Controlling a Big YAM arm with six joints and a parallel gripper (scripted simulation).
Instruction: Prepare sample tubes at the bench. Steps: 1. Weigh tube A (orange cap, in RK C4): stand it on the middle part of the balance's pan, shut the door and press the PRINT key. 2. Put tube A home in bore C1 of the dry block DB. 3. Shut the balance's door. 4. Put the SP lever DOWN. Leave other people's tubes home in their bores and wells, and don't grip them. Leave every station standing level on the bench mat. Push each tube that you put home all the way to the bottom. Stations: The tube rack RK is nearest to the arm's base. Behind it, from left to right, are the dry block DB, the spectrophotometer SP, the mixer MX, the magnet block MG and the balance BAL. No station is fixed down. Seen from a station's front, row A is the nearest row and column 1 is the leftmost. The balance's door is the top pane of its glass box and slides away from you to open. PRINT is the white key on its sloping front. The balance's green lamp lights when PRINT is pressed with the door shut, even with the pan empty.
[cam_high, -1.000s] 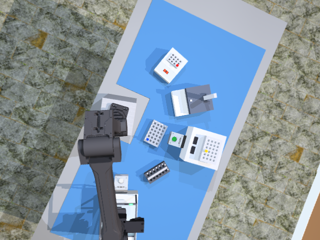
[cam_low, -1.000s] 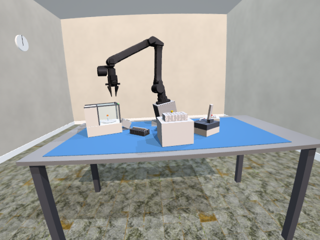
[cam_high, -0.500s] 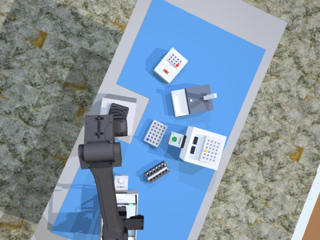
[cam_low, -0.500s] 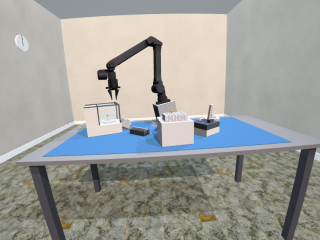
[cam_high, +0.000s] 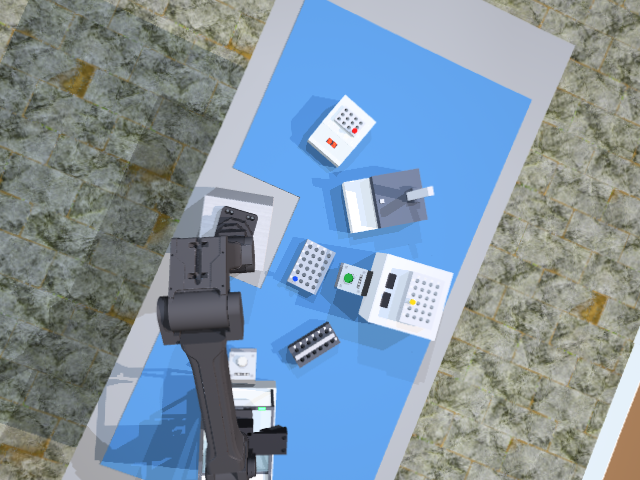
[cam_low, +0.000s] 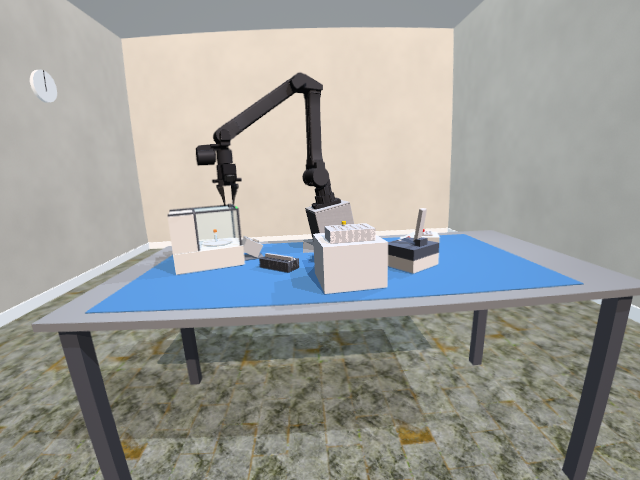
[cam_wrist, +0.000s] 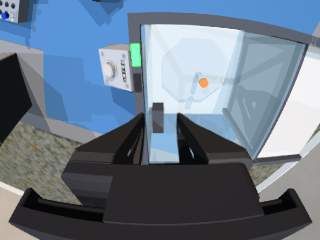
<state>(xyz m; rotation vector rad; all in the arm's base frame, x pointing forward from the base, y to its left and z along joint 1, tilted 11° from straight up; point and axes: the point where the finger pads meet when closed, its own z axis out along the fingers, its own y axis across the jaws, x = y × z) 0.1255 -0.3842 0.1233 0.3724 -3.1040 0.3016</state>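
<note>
Now: the balance door 3 cm to the right of my hand, 1 cm below it and 1 cm ahead of it. From my hand the other things lie so: tube rack RK 37 cm to the left, 21 cm below, 9 cm ahead; white key 16 cm below, 9 cm to the left, 2 cm behind; black magnet block 20 cm below, 17 cm to the left, 15 cm ahead.
</note>
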